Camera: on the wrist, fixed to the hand. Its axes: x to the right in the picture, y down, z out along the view.
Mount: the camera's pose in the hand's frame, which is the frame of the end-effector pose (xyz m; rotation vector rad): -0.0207 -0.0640 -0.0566 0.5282 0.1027 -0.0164
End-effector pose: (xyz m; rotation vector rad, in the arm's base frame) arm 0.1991 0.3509 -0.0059 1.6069 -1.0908 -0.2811
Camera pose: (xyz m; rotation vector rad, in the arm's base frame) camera 0.2579 0.4004 -0.0487 2.0699 -1.1300 0.0914
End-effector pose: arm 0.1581 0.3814 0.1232 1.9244 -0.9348 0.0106
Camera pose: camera 0.2029 0.4526 0.0976 2.3869 -0.9065 0.3768
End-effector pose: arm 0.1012 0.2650 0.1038 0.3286 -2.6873 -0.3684
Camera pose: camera 0.1546 0.1991 0.1270 0.5026 -2.6415 0.3563
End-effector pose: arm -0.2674 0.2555 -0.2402 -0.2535 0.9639 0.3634
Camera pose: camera -0.2944 0.1725 -0.2508 0.2029 1.1223 0.0718
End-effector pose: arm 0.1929 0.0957 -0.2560 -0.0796 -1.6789 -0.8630
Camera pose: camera 0.2148 0.0249 -0.3033 0.3342 -1.7594 -0.4054
